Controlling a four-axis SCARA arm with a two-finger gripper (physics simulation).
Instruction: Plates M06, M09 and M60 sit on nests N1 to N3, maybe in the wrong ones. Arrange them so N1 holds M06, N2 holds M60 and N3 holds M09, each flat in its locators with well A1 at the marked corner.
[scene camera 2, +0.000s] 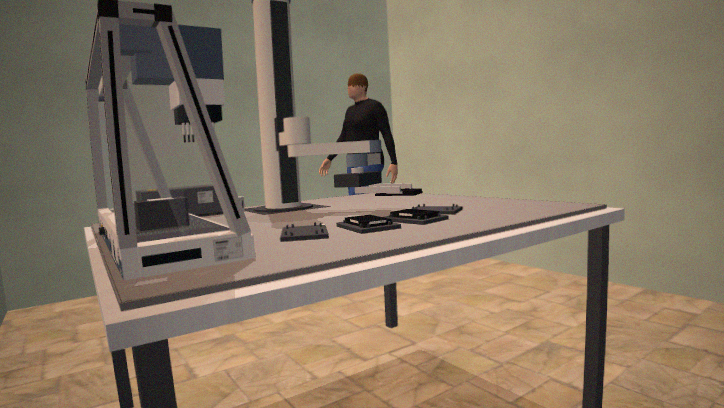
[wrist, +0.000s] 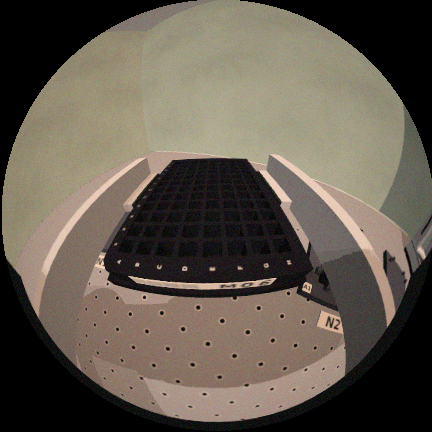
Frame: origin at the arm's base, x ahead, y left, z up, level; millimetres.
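Seen in the pictures: gripper, fingertip midpoint: (scene camera 2: 406, 187) (wrist: 206, 163).
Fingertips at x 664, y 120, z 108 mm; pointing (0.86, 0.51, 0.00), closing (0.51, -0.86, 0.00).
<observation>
A point is followed by its place in that frame.
My gripper (scene camera 2: 402, 189) @(x 665, y 120, z 108 mm) (wrist: 206, 163) @(x 665, y 120, z 108 mm) is shut on plate M06 (scene camera 2: 412, 192) @(x 715, y 102, z 97 mm) (wrist: 207, 232) @(x 613, y 86, z 96 mm), a black well plate. It holds the plate level, above the table at the back in the scene view. In the wrist view, row letters A to H run along the plate's near edge, above the M06 label. The N1 tag (wrist: 101, 261) shows partly at left, its nest mostly hidden by the plate. The N2 tag (wrist: 331, 322) @(x 617, y -51, z 15 mm) is at lower right. Two other black plates (scene camera 2: 368, 220) @(x 747, y -86, z 38 mm) (scene camera 2: 418, 213) @(x 759, y 84, z 39 mm) sit on nests in the scene view; their codes are unreadable.
An empty nest (scene camera 2: 305, 232) @(x 708, y -259, z 25 mm) with upright pins stands at left, and another pinned nest (scene camera 2: 445, 208) @(x 664, y 288, z 25 mm) at back right. The gantry machine (scene camera 2: 184, 255) @(x 850, y -592, z 42 mm) stands at the table's left end. The arm column (scene camera 2: 268, 101) @(x 49, y -57, z 451 mm) rises behind. A person (scene camera 2: 365, 121) stands beyond the table.
</observation>
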